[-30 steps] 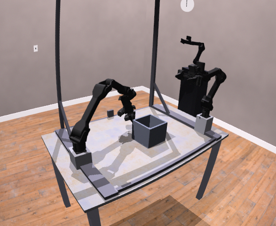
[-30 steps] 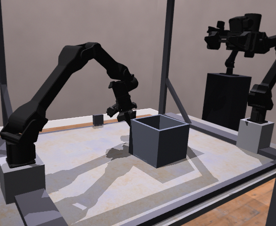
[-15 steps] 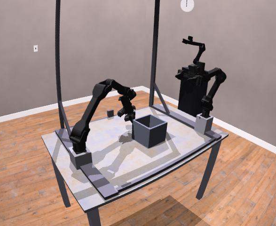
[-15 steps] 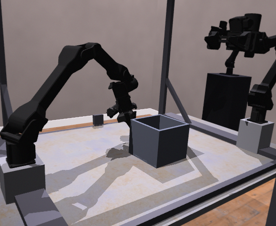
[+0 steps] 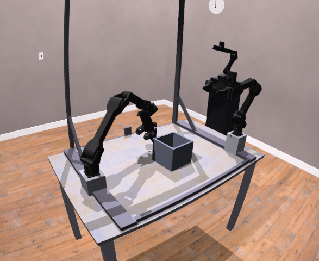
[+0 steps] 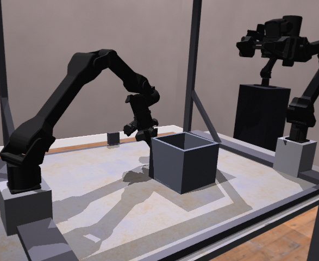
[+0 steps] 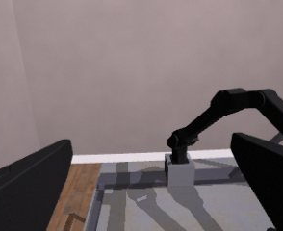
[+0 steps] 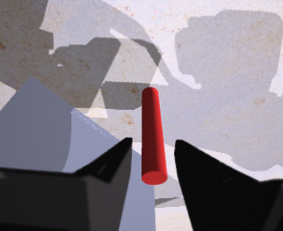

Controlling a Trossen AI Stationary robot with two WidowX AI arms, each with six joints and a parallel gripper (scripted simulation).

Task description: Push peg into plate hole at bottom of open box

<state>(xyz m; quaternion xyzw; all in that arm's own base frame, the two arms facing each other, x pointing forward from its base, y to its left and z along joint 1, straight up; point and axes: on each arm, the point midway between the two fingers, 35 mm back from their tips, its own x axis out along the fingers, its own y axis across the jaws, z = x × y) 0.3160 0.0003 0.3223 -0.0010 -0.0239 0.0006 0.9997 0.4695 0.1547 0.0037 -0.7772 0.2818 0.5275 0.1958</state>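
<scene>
Right now my right hand is 5 cm above the red peg, 1 cm to the right of it and 1 cm short of it. Round my right hand: plate 15 cm ahead, 5 cm to the left, 5 cm below.
</scene>
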